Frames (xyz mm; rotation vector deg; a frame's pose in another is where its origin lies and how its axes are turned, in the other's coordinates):
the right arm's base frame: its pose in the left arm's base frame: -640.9 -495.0 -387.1 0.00 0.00 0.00
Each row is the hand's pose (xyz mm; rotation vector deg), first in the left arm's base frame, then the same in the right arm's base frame.
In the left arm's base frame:
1: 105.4 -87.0 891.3 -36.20 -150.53 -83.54
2: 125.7 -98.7 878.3 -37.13 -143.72 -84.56
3: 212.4 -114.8 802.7 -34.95 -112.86 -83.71
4: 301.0 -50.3 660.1 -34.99 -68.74 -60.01
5: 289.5 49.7 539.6 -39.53 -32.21 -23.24
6: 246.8 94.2 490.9 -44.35 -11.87 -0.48
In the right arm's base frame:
1: 746.3 408.0 1278.4 -36.20 -150.53 -83.54
2: 766.6 396.3 1265.4 -37.13 -143.72 -84.56
3: 853.3 380.2 1189.8 -34.95 -112.86 -83.71
4: 941.9 444.7 1047.2 -34.99 -68.74 -60.01
5: 930.4 544.7 926.7 -39.53 -32.21 -23.24
6: 887.7 589.2 878.0 -44.35 -11.87 -0.48

